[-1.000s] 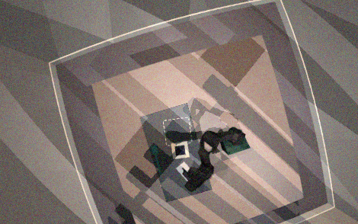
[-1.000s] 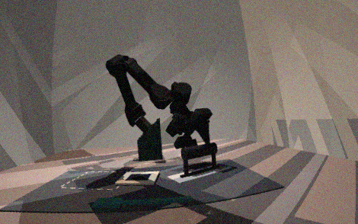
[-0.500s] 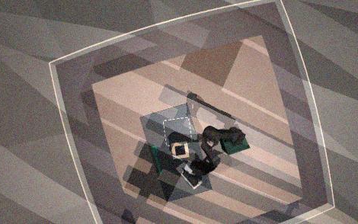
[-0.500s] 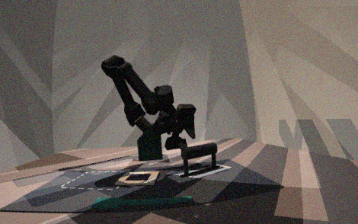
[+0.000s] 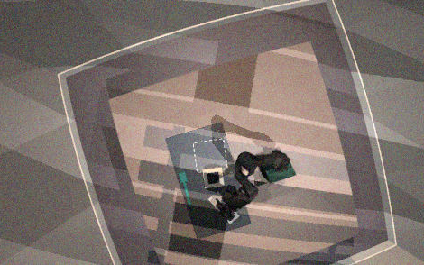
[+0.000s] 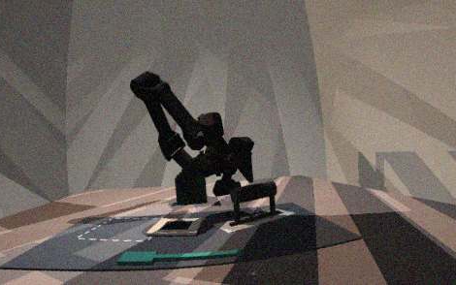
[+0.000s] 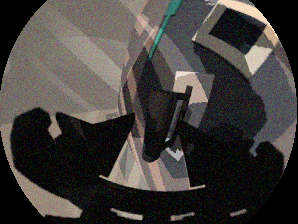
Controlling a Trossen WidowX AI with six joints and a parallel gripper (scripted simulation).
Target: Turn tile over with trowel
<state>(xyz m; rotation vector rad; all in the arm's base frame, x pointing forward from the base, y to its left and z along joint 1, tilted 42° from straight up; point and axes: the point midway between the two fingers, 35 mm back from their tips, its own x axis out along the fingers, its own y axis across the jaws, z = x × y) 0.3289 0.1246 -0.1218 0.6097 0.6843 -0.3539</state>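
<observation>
My gripper tip is now 4 cm above the small trowel. The rest, counted from my gripper tip: tile: 17 cm to the right, 7 cm below, 2 cm ahead; then dark mat: 15 cm to the right, 9 cm below, 5 cm ahead; then green paddle-shaped trowel: 19 cm ahead, 16 cm to the right, 7 cm below.
</observation>
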